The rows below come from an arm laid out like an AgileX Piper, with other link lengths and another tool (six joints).
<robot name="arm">
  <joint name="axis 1" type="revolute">
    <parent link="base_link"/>
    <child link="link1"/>
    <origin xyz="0 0 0.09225" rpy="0 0 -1.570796"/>
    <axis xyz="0 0 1"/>
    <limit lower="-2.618" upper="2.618"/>
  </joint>
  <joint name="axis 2" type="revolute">
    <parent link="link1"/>
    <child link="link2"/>
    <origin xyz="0 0 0" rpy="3.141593 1.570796 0"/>
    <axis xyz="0 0 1"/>
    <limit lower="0" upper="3.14"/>
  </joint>
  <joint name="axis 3" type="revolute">
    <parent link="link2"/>
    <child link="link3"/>
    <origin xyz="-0.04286 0.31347 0" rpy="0 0 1.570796"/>
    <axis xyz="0 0 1"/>
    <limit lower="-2.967" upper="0"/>
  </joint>
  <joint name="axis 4" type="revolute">
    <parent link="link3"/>
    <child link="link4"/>
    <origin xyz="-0.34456 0.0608 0" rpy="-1.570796 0 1.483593"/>
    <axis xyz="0 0 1"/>
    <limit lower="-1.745" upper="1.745"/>
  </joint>
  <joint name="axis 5" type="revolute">
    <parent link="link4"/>
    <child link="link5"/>
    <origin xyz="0 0 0" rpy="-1.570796 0 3.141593"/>
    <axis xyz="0 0 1"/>
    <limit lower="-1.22" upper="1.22"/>
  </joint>
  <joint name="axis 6" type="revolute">
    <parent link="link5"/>
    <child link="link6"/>
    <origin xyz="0 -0.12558 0" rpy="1.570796 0 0"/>
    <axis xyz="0 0 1"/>
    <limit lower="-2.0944" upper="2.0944"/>
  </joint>
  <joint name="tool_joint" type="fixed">
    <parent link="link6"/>
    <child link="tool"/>
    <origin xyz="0.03 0.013 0.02" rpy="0 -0.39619 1.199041"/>
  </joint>
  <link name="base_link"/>
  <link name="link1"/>
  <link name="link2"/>
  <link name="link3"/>
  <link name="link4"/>
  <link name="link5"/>
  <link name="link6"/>
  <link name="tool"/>
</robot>
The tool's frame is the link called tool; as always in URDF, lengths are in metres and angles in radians.
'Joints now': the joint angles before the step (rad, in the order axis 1, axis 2, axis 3, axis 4, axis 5, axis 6). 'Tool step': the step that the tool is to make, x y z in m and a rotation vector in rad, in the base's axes. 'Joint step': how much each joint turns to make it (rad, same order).
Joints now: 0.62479 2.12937 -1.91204 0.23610 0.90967 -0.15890
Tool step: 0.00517 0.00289 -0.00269 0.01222 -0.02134 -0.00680
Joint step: 0.00000 0.00986 -0.00477 -0.00165 -0.03038 0.00000
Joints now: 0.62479 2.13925 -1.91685 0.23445 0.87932 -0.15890
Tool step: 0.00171 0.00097 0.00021 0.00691 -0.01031 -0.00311
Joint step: 0.00001 0.00074 0.00001 0.00000 -0.01353 0.00001
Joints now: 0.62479 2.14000 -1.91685 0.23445 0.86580 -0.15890
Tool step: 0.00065 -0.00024 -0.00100 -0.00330 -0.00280 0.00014
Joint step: 0.00000 0.00155 -0.00002 -0.00430 -0.00193 0.00000
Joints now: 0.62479 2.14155 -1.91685 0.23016 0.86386 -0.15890
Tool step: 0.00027 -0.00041 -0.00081 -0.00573 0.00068 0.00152
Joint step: 0.00000 0.00233 -0.00242 -0.00442 0.00410 0.00001
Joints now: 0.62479 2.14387 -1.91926 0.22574 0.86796 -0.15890
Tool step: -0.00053 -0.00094 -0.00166 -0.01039 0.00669 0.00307
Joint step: 0.00000 0.00294 -0.00208 -0.00489 0.01092 0.00000
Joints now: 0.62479 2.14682 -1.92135 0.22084 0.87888 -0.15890
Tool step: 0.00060 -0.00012 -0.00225 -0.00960 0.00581 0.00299
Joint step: 0.00000 0.00806 -0.00834 -0.00476 0.01086 0.00000
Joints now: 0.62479 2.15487 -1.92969 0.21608 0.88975 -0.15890
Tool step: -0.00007 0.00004 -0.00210 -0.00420 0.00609 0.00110
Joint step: 0.00000 0.00446 -0.00212 0.00000 0.00518 0.00000
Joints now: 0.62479 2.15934 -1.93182 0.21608 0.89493 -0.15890
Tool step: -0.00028 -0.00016 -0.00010 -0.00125 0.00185 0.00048
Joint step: 0.00000 0.00001 -0.00002 -0.00001 0.00230 0.00001
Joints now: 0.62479 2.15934 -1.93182 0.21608 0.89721 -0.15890
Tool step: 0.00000 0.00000 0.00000 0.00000 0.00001 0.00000
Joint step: 0.00000 0.00000 -0.00001 0.00001 0.00001 0.00000
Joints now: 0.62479 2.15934 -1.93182 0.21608 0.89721 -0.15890
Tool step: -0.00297 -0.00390 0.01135 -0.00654 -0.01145 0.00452
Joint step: 0.00000 -0.02325 0.00406 -0.01249 0.01404 0.00001
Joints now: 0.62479 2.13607 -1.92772 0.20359 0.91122 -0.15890
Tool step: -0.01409 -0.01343 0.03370 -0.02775 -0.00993 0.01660
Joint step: 0.00086 -0.07104 0.01056 -0.02965 0.06990 0.00001
